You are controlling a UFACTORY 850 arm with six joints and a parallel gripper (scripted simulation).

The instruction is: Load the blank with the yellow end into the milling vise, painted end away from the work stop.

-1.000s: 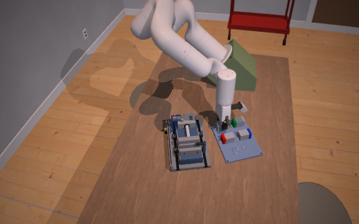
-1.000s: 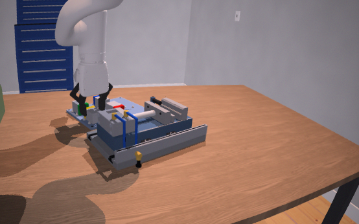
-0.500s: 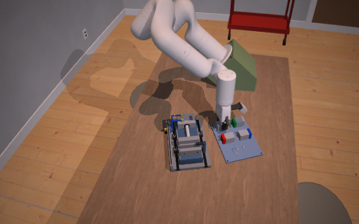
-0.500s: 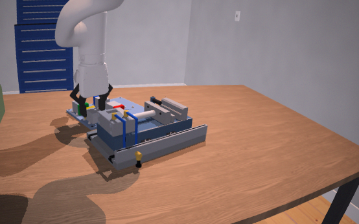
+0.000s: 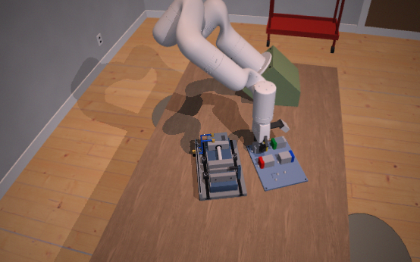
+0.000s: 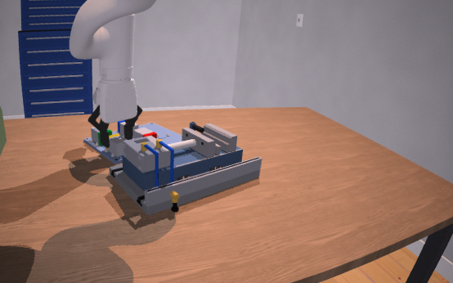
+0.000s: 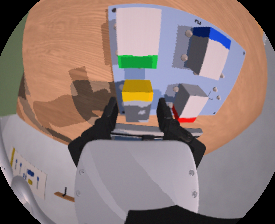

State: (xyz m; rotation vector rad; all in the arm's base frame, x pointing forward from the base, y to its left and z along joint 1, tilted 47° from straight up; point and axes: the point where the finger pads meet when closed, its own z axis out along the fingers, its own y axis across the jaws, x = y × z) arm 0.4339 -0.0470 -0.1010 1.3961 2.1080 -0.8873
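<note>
The yellow-ended blank is 2 cm below my hand. The rest, counted from my hand: green-ended blank 3 cm behind, 8 cm to the left, 2 cm below; then red-ended blank 8 cm ahead, 3 cm to the left, 2 cm below; then infeed plate 7 cm ahead, 8 cm to the left, 4 cm below.
</note>
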